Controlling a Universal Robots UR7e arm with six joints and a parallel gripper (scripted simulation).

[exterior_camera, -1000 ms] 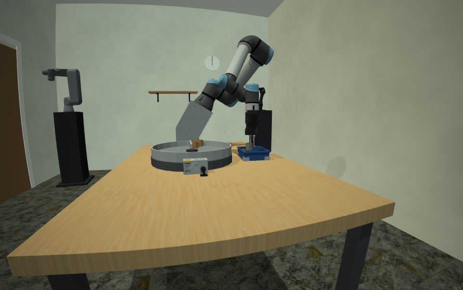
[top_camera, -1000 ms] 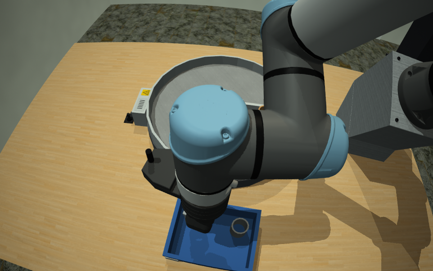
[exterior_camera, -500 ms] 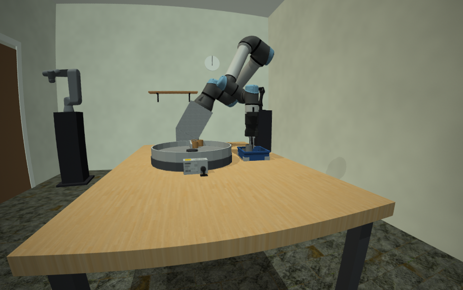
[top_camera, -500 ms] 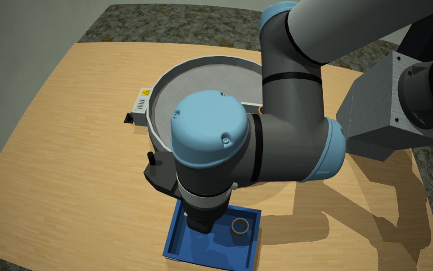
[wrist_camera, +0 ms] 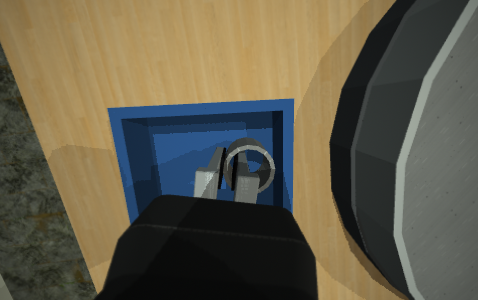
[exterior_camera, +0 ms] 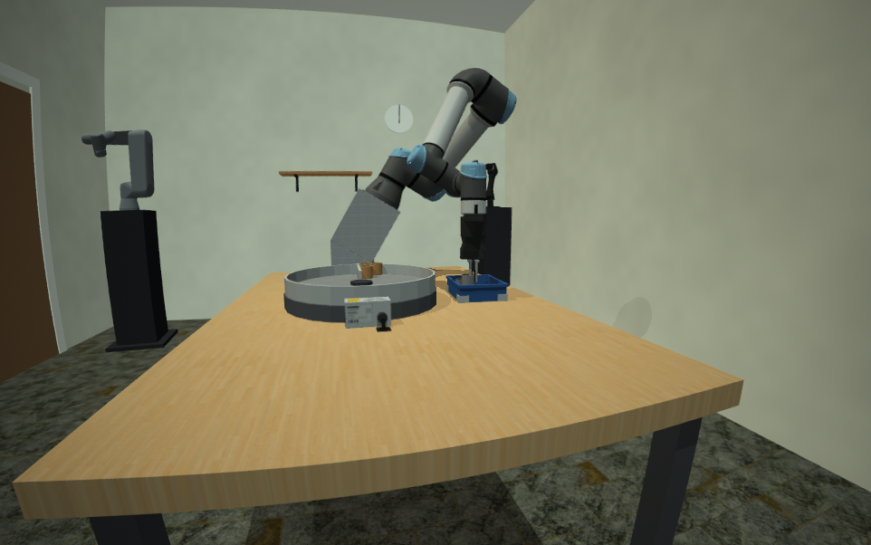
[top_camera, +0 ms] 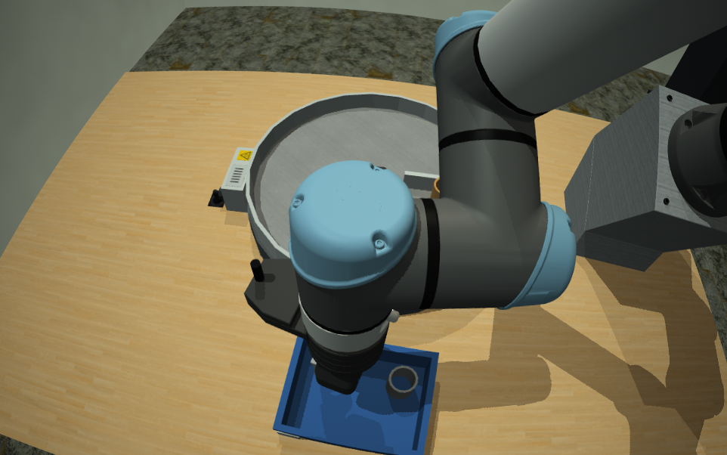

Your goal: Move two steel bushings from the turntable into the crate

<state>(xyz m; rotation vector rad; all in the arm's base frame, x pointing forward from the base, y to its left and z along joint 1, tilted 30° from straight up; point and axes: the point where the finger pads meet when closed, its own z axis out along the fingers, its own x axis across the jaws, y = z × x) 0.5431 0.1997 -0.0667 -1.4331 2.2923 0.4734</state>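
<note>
My gripper is now 5 cm above the blue crate, 4 cm past it and 3 cm to the right of it. Round my hand: turntable (32 cm to the right, 7 cm behind, 2 cm below).
</note>
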